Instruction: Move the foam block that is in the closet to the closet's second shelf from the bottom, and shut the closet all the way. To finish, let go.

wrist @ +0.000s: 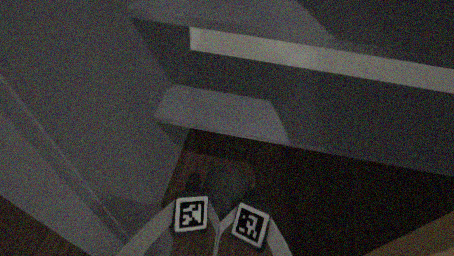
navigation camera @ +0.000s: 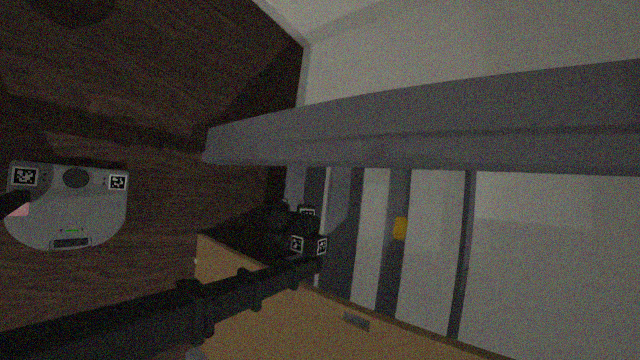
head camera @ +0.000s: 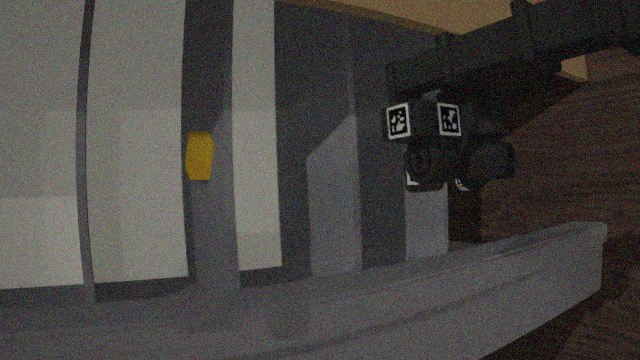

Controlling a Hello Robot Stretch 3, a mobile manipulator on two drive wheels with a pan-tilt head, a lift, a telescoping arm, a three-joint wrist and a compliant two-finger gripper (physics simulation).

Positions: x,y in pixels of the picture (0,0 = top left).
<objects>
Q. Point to my gripper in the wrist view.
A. At 226,184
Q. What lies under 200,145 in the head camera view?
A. A yellow foam block.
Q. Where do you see a closet door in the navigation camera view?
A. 307,316
</objects>
